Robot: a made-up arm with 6 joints.
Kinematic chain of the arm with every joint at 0, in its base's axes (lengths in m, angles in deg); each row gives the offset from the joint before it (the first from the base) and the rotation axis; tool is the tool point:
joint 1: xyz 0 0 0.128 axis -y
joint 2: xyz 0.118 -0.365 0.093 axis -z
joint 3: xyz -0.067 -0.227 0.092 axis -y
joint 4: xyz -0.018 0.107 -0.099 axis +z
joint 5: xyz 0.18 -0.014 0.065 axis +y
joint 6: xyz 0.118 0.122 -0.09 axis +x
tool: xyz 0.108 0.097 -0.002
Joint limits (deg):
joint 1: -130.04..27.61
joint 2: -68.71..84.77
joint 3: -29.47..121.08
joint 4: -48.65..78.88
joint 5: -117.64..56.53
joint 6: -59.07..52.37
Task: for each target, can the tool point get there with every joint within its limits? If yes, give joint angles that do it. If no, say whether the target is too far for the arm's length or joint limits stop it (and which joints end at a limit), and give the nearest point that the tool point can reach.
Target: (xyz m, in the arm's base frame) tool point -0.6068 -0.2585 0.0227
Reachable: no: joint limits stop it (at a limit: joint 1, joint 2, joint 3, joint 6) | nearest point -0.4119 -0.3056 -0.0504 | short by 0.213 m
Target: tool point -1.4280 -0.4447 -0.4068
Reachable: no: too far | nearest point -0.4352 -0.3921 -0.1988 | short by 1.016 m
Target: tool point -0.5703 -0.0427 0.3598
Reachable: no: joint limits stop it (at a limit: joint 1, joint 3, joint 4, joint 6) | nearest point -0.4736 -0.1040 0.3867 | short by 0.118 m
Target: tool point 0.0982 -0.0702 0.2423
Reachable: yes | joints -57.21 -29.13 35.41 57.45 -6.45 15.89
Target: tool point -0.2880 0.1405 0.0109
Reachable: no: joint limits stop it (at a limit: joint 1, joint 4) | nearest point -0.1641 -0.0165 -0.0296 | short by 0.204 m
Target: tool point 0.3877 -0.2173 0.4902
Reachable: yes | joints 9.95 -43.81 43.42 -29.20 38.56 35.76
